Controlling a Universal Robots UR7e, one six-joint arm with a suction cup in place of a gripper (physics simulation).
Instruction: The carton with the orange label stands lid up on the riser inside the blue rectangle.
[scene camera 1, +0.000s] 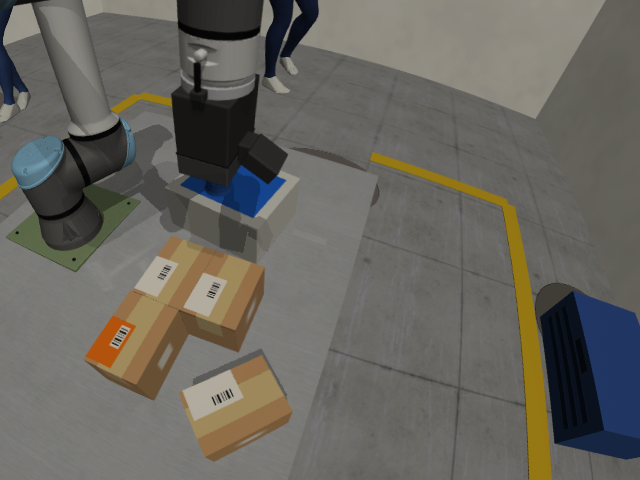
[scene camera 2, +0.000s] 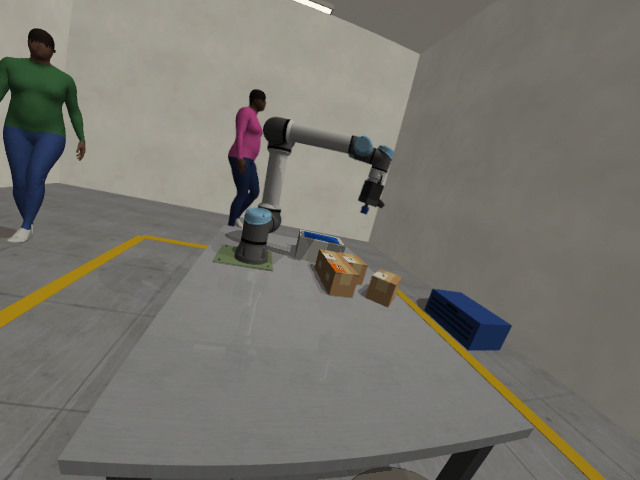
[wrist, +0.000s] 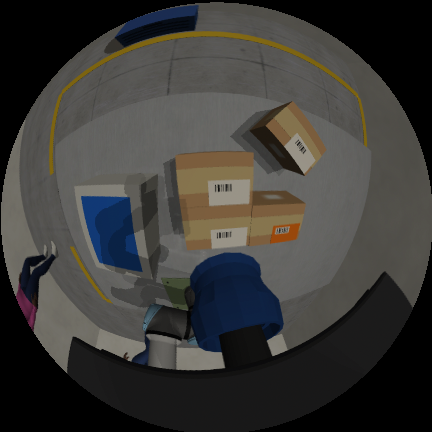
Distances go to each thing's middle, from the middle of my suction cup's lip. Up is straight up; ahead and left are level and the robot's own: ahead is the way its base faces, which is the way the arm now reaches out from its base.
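Scene:
Suction cup: 280 mm above the grey riser with blue rectangle (scene camera 1: 245, 222), 250 mm to the right of it and 90 mm past it.

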